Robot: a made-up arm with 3 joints. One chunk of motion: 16 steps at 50 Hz.
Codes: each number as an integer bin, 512 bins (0 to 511) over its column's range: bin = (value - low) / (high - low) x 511, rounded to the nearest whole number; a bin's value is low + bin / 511 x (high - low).
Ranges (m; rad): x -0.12..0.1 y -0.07..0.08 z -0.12..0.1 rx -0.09..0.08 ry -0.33..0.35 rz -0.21..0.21
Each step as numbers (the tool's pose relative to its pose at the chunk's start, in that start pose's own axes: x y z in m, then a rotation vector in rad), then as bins.
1 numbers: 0.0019 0.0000 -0.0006 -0.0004 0.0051 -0.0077
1 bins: 283 238 277 269 252 246
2 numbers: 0.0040 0.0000 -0.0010 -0.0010 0.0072 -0.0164
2 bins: 288 238 276 268 253 236
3 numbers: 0.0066 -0.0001 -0.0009 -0.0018 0.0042 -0.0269
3 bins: 294 238 277 265 251 223
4 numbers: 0.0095 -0.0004 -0.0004 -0.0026 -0.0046 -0.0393
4 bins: 301 237 278 263 245 208
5 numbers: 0.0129 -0.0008 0.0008 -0.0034 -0.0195 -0.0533
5 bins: 309 236 281 260 233 191
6 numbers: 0.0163 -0.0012 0.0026 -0.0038 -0.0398 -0.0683
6 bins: 317 234 285 259 218 172
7 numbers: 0.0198 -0.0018 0.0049 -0.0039 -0.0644 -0.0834
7 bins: 325 232 290 259 200 154
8 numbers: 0.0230 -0.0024 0.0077 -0.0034 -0.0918 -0.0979
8 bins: 332 230 297 260 179 136
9 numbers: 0.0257 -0.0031 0.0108 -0.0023 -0.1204 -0.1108
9 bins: 338 228 304 264 158 121
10 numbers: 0.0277 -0.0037 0.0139 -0.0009 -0.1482 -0.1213
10 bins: 343 226 311 268 137 108
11 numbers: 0.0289 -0.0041 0.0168 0.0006 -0.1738 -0.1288
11 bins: 346 224 318 272 117 99
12 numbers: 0.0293 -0.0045 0.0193 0.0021 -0.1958 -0.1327
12 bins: 347 223 324 277 101 94
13 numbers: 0.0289 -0.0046 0.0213 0.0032 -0.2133 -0.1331
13 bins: 346 223 328 280 88 94
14 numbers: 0.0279 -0.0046 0.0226 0.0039 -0.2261 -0.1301
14 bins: 344 223 331 282 78 97
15 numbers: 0.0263 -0.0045 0.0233 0.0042 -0.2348 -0.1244
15 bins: 340 223 333 283 72 104
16 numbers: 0.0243 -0.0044 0.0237 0.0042 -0.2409 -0.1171
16 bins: 335 223 334 283 67 113
